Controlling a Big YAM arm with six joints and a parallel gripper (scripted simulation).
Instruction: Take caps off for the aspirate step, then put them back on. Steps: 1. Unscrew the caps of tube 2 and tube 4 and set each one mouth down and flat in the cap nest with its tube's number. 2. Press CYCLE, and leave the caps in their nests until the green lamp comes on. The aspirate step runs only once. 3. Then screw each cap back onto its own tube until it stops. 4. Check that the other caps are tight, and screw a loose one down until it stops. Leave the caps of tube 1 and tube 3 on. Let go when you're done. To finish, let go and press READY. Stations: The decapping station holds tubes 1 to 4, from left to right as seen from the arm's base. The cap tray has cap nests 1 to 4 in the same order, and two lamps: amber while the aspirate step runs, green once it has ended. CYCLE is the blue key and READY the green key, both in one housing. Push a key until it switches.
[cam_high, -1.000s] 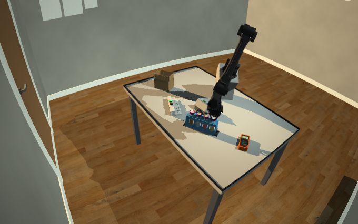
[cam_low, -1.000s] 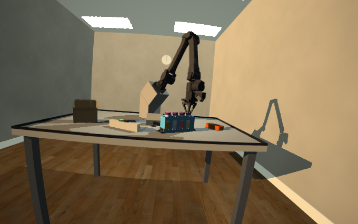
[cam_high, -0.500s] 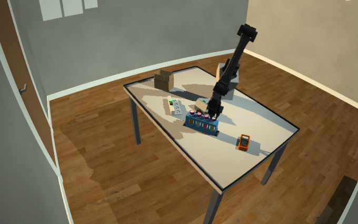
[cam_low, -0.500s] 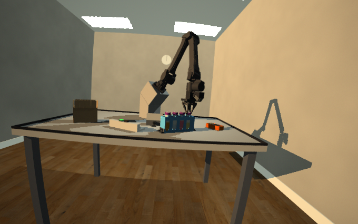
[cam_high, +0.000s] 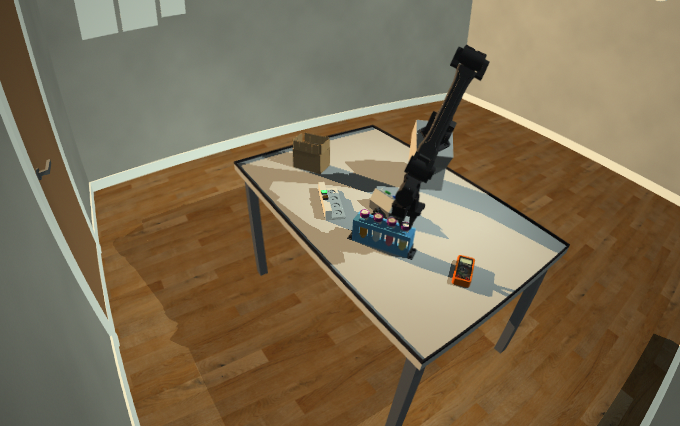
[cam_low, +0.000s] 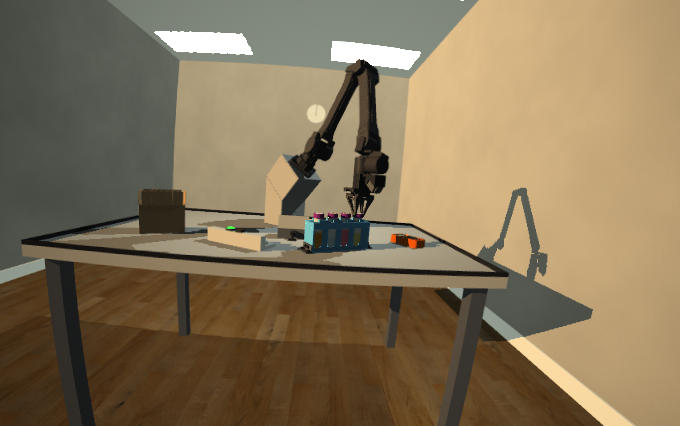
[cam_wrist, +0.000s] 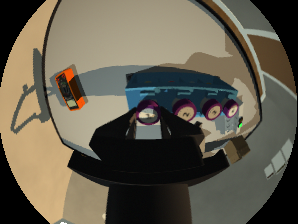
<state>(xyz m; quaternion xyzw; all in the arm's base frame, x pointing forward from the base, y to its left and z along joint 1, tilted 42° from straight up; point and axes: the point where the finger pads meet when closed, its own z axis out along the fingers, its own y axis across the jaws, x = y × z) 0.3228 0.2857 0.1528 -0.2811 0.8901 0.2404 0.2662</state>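
Now: the green ready key 280 mm to the right of my hand, 70 mm behind it and 50 mm below it. The rest, counted from my hand: blue cycle key (240 mm to the right, 80 mm behind, 50 mm below); then orange multimeter (190 mm to the left, 160 mm behind, 100 mm below); then beige key housing (260 mm to the right, 60 mm below, 60 mm behind).
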